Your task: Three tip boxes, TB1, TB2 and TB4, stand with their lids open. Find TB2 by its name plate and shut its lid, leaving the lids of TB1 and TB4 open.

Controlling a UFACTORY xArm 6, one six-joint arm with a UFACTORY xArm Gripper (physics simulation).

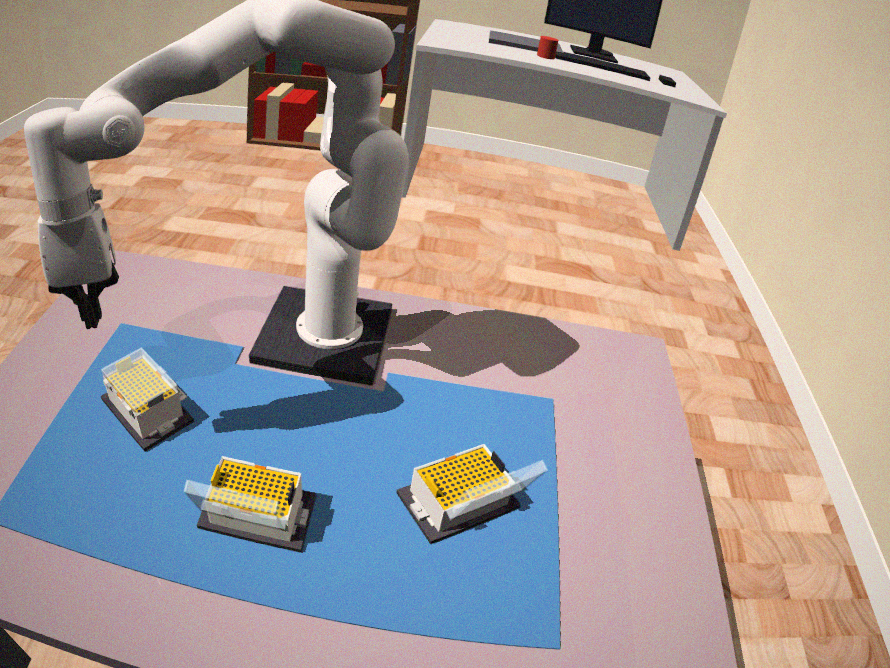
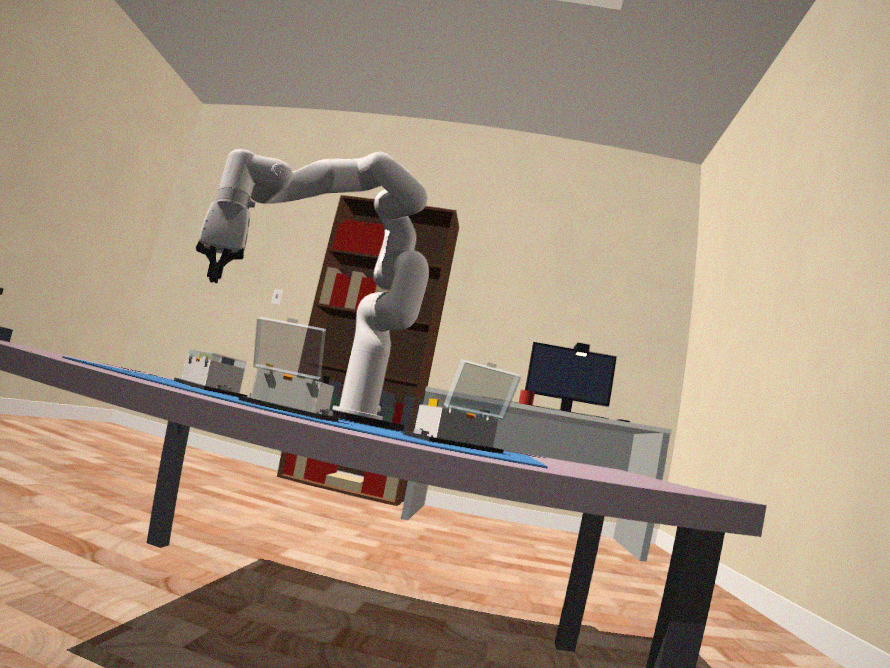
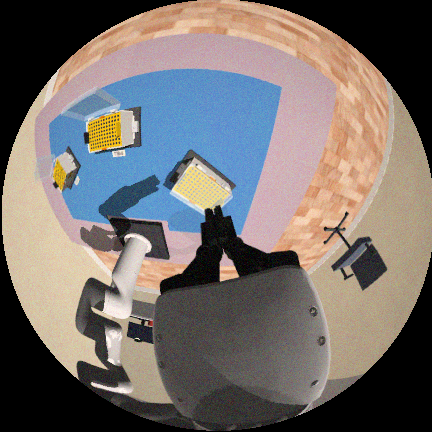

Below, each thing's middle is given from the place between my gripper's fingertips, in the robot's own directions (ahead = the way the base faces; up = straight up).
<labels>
I see the TB4 tip box (image 1: 272, 485) 4 cm ahead of my hand, 28 cm to the left of it and 16 cm below it. Round my hand: TB1 tip box (image 1: 448, 480): 10 cm behind, 54 cm to the left, 16 cm below.
</labels>
